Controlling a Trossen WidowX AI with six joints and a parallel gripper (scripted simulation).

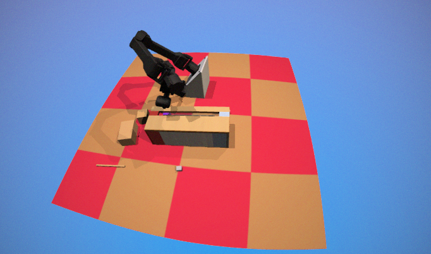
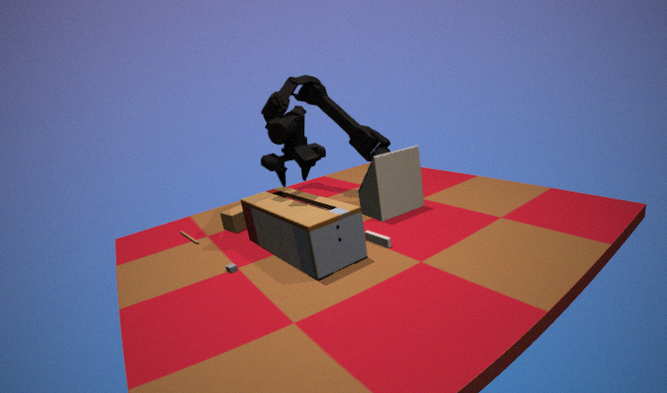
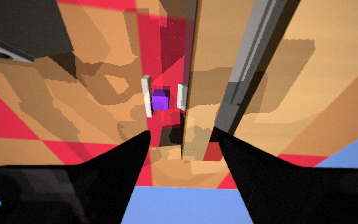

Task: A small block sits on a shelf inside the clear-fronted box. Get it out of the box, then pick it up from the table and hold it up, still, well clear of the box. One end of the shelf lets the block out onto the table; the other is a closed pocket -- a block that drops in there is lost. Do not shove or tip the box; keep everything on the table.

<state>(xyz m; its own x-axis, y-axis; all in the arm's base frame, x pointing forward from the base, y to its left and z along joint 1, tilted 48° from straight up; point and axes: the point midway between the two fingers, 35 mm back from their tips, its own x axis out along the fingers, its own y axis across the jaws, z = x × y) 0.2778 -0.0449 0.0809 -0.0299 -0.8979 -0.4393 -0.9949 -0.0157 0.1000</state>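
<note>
My gripper tip is 13 cm above the purple block, 4 cm to the left of it and 4 cm past it. Also, from my gripper tip: thin stick: 30 cm ahead, 27 cm to the right, 14 cm below; then box: 11 cm to the left, 8 cm below, 3 cm ahead; then tan block: 22 cm to the right, 12 cm below, 11 cm ahead.
</note>
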